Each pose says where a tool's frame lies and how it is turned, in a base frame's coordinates. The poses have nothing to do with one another.
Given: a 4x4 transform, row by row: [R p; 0 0 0 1], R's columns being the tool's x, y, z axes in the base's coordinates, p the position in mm. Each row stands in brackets.
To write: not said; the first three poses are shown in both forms.
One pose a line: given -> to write
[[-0.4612 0.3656 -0.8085 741.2], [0.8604 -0.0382 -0.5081 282.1], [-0.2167 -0.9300 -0.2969 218.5], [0 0 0 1]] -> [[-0.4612 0.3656 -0.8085 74.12], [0.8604 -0.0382 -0.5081 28.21], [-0.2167 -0.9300 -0.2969 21.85], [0 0 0 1]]
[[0.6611 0.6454 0.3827 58.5], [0.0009 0.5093 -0.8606 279.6], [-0.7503 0.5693 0.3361 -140.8], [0 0 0 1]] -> [[0.6611 0.6454 0.3827 5.85], [0.0009 0.5093 -0.8606 27.96], [-0.7503 0.5693 0.3361 -14.08], [0 0 0 1]]
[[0.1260 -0.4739 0.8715 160.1], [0.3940 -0.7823 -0.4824 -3.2], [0.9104 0.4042 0.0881 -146.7], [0 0 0 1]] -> [[0.1260 -0.4739 0.8715 16.01], [0.3940 -0.7823 -0.4824 -0.32], [0.9104 0.4042 0.0881 -14.67], [0 0 0 1]]
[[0.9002 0.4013 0.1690 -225.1], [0.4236 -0.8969 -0.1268 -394.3], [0.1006 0.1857 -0.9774 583.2], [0 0 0 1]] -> [[0.9002 0.4013 0.1690 -22.51], [0.4236 -0.8969 -0.1268 -39.43], [0.1006 0.1857 -0.9774 58.32], [0 0 0 1]]
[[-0.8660 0.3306 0.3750 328.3], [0.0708 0.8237 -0.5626 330.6], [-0.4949 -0.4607 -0.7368 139.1], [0 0 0 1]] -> [[-0.8660 0.3306 0.3750 32.83], [0.0708 0.8237 -0.5626 33.06], [-0.4949 -0.4607 -0.7368 13.91], [0 0 0 1]]
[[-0.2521 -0.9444 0.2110 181.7], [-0.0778 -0.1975 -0.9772 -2.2], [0.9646 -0.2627 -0.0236 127.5], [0 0 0 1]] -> [[-0.2521 -0.9444 0.2110 18.17], [-0.0778 -0.1975 -0.9772 -0.22], [0.9646 -0.2627 -0.0236 12.75], [0 0 0 1]]
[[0.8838 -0.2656 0.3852 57.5], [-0.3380 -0.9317 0.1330 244.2], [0.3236 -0.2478 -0.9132 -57.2], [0 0 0 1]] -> [[0.8838 -0.2656 0.3852 5.75], [-0.3380 -0.9317 0.1330 24.42], [0.3236 -0.2478 -0.9132 -5.72], [0 0 0 1]]
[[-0.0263 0.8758 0.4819 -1.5], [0.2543 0.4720 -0.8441 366.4], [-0.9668 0.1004 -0.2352 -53.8], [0 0 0 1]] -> [[-0.0263 0.8758 0.4819 -0.15], [0.2543 0.4720 -0.8441 36.64], [-0.9668 0.1004 -0.2352 -5.38], [0 0 0 1]]
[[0.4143 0.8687 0.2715 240.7], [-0.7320 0.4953 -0.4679 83.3], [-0.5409 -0.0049 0.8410 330.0], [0 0 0 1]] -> [[0.4143 0.8687 0.2715 24.07], [-0.7320 0.4953 -0.4679 8.33], [-0.5409 -0.0049 0.8410 33.00], [0 0 0 1]]
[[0.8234 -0.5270 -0.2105 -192.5], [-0.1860 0.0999 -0.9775 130.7], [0.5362 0.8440 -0.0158 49.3], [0 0 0 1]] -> [[0.8234 -0.5270 -0.2105 -19.25], [-0.1860 0.0999 -0.9775 13.07], [0.5362 0.8440 -0.0158 4.93], [0 0 0 1]]
